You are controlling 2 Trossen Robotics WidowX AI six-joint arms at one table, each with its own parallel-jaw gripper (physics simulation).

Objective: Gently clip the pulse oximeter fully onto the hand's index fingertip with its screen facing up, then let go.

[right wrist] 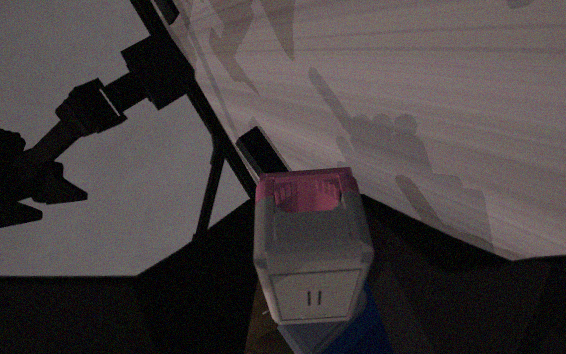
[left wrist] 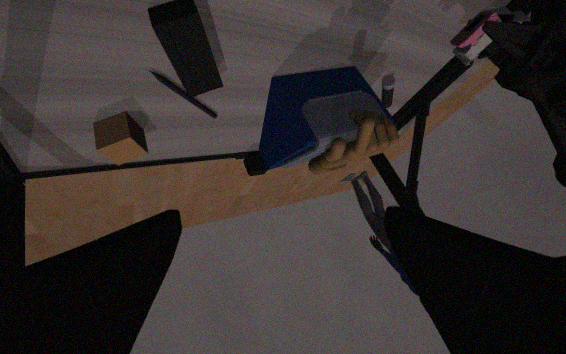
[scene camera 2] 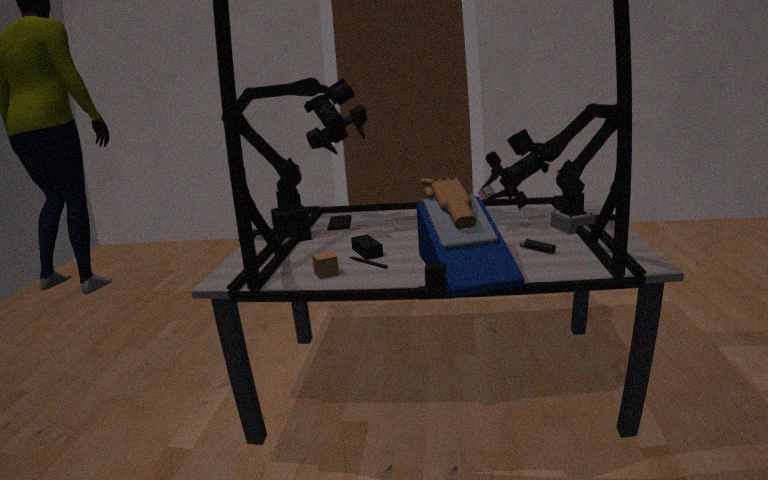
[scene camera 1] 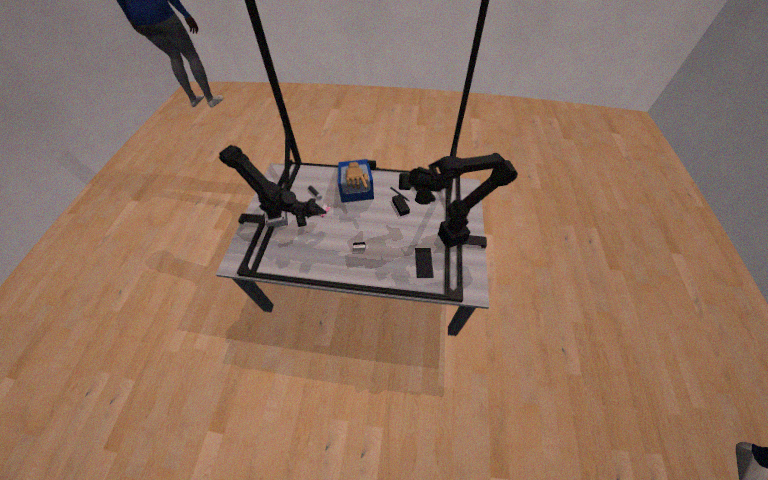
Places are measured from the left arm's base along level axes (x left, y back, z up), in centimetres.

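Pixels of known places: left gripper, fingertip midpoint: [right wrist: 66,205] [left wrist: 284,218] [scene camera 2: 351,145] [scene camera 1: 409,183]; right gripper, fingertip midpoint: [right wrist: 306,208] [left wrist: 475,24] [scene camera 2: 483,195] [scene camera 1: 325,213]; left arm's base at its link origin: [right wrist: 140,83] [scene camera 2: 289,209] [scene camera 1: 455,227]; right arm's base at its link origin: [scene camera 2: 572,212] [scene camera 1: 274,213].
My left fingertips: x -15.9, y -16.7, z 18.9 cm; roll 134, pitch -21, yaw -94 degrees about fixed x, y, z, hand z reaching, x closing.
Note:
Ahead of a thing's pixels: the offset from my left fingertips to its top centre.
The pulse oximeter @[dx -13.8, dy -36.1, dz -14.0 cm] [scene camera 1: 326,210] [scene camera 2: 485,193] [left wrist: 472,38] [right wrist: 312,240] is pale grey with a pink open mouth. My right gripper [scene camera 2: 488,194] is shut on it, holding it tilted above the table and apart from the hand. Its screen cannot be made out; a pale panel with two dark lines shows in the right wrist view. The tan hand [scene camera 1: 353,172] [scene camera 2: 451,199] [left wrist: 366,136] rests on the grey pad of a sloped blue block [scene camera 1: 356,196] [scene camera 2: 481,272] [left wrist: 282,112]. My left gripper [scene camera 2: 350,144] [left wrist: 284,218] is open and empty, raised away from the hand.
A black box @[dx -11.3, dy +1.9, dz -24.9 cm] [scene camera 1: 400,204] [scene camera 2: 367,246] [left wrist: 185,50], a pen @[dx -19.2, dy +5.1, dz -27.4 cm] [scene camera 2: 369,262] [left wrist: 185,94] and a wooden cube @[dx -20.8, dy +16.6, dz -23.4 cm] [scene camera 2: 325,264] [left wrist: 120,137] lie to one side of the block. A dark cylinder @[dx -37.0, dy -36.7, dz -25.7 cm] [scene camera 1: 313,191] [scene camera 2: 539,245] lies on the other. A small white-and-black item @[dx +4.5, dy -25.8, dz -25.2 cm] [scene camera 1: 359,246] and a dark slab @[dx +22.7, dy -1.4, dz -27.6 cm] [scene camera 1: 423,262] lie on the table.

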